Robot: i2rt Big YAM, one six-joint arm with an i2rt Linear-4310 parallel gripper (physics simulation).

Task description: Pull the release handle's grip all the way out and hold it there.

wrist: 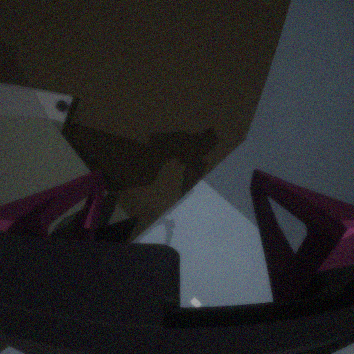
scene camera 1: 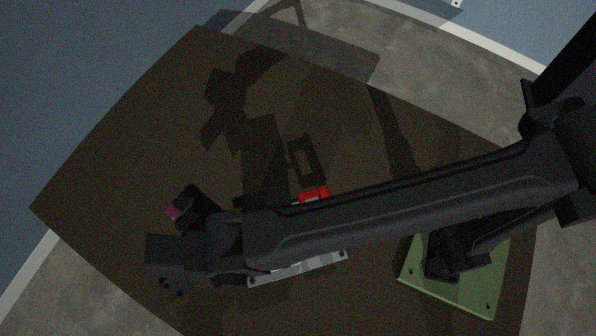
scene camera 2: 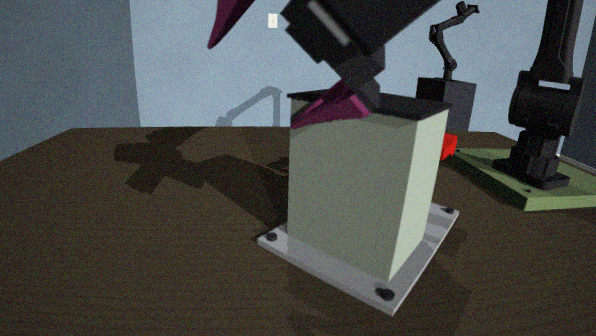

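Observation:
The release handle's red grip [scene camera 1: 314,194] [scene camera 2: 449,146] shows beside the pale green housing [scene camera 2: 345,190] [wrist: 30,155], on its far side in scene camera 2. The housing hides part of the grip there, and the arm covers part of it in scene camera 1. The grip does not show in the wrist view. The housing has a dark top [scene camera 2: 412,106] and stands on a grey bolted plate [scene camera 1: 325,261] [scene camera 2: 325,272] [wrist: 20,102]. My gripper [scene camera 2: 251,86] [wrist: 176,177] is open and empty, with magenta fingers. One finger is in front of the housing's upper part in scene camera 2.
My arm [scene camera 1: 400,205] stretches above the housing from its green base plate [scene camera 1: 450,295] [scene camera 2: 575,201]. All stand at the dark brown table [scene camera 1: 125,150] [scene camera 2: 150,280] [wrist: 150,60]. A dark pedestal [scene camera 2: 460,100] with a small arm stands in the background.

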